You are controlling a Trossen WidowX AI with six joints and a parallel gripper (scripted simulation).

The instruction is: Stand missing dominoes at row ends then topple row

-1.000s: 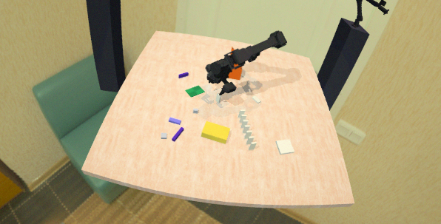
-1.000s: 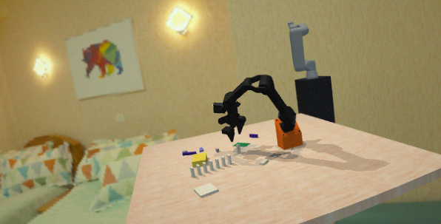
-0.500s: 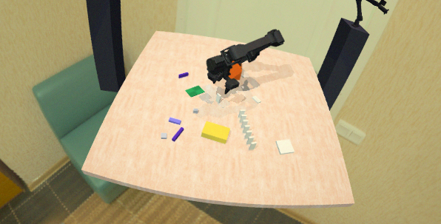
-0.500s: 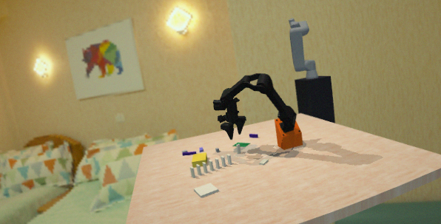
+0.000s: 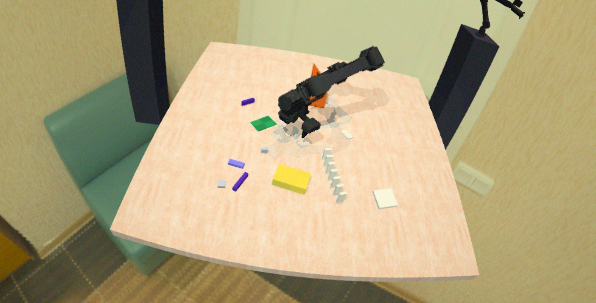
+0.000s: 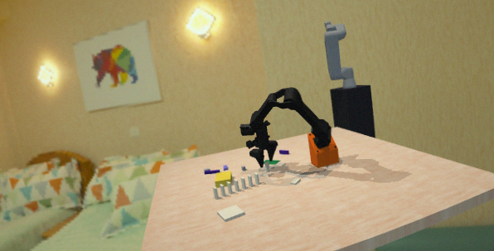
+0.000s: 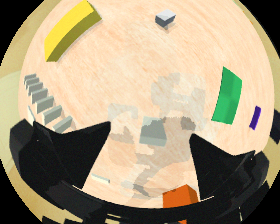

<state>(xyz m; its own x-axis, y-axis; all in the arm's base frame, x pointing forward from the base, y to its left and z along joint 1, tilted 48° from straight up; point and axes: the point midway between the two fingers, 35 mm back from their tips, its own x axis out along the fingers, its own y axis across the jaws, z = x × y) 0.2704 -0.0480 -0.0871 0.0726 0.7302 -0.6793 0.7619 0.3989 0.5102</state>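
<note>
My gripper tip is now 6 cm past the green tile, 13 cm to the left of it and 4 cm above it. The rest, counted from my gripper tip: white flat tile 27 cm ahead, 35 cm to the left, 3 cm below; then yellow block 23 cm ahead, 2 cm below.
</note>
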